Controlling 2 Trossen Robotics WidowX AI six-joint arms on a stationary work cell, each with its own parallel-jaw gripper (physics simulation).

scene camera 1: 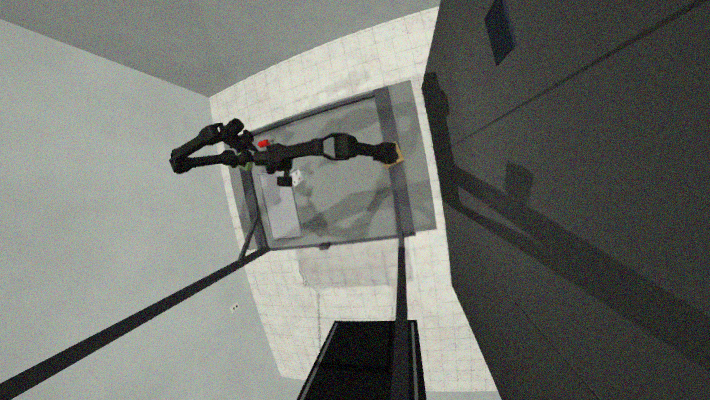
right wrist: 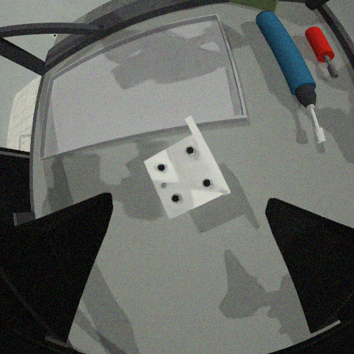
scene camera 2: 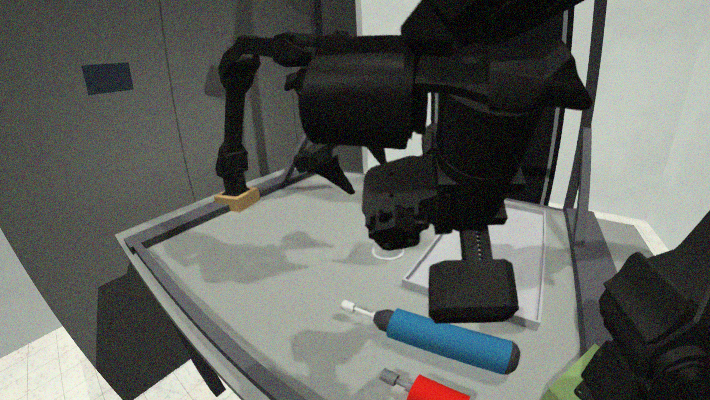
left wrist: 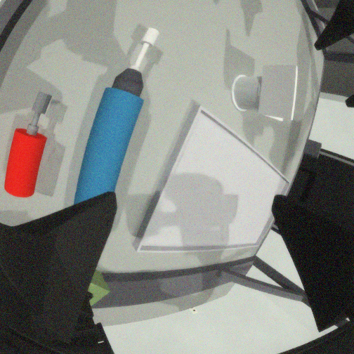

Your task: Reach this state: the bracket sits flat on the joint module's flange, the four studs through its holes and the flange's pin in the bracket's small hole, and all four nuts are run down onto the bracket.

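Frame: origin at the left arm's base, x ahead, y left, z up, level; millimetres.
Seen in the pictures: left gripper, fingertip midpoint: (scene camera 2: 449,249); right gripper, fingertip midpoint: (scene camera 1: 289,171); left arm's base, link origin: (scene camera 2: 616,398); right arm's base, link origin: (scene camera 1: 390,154) (scene camera 2: 236,192).
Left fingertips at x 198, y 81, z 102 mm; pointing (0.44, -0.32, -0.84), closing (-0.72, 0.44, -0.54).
Note:
Offsets run from my left fingertips to a thing's top centre. "spot": to the spot under its first point.
The white bracket (scene camera 1: 297,177) (left wrist: 280,92) (right wrist: 175,175) sits over the grey cylindrical joint module (left wrist: 246,93). In the right wrist view four dark round spots show at its corner holes, with a small grey spot near one edge; I cannot tell studs from nuts. An upright lip runs along one edge. My right gripper (right wrist: 192,204) is open and empty, with the bracket below and between its fingertips. My left gripper (left wrist: 198,202) is open and empty above the table. A blue driver {spot: 103 mm down, 44 mm back, 14 mm left} (scene camera 2: 452,342) (left wrist: 110,140) (right wrist: 285,55) with a white socket lies on the table.
A red driver {105 mm down, 72 mm back, 74 mm left} (scene camera 1: 263,143) (scene camera 2: 435,390) (left wrist: 26,162) (right wrist: 319,44) lies beside the blue one. A shallow pale tray {123 mm down, 125 mm ahead, 247 mm right} (scene camera 1: 285,220) (scene camera 2: 416,285) (left wrist: 167,177) lies near the bracket. The left arm hides much of the bracket area in scene camera 2.

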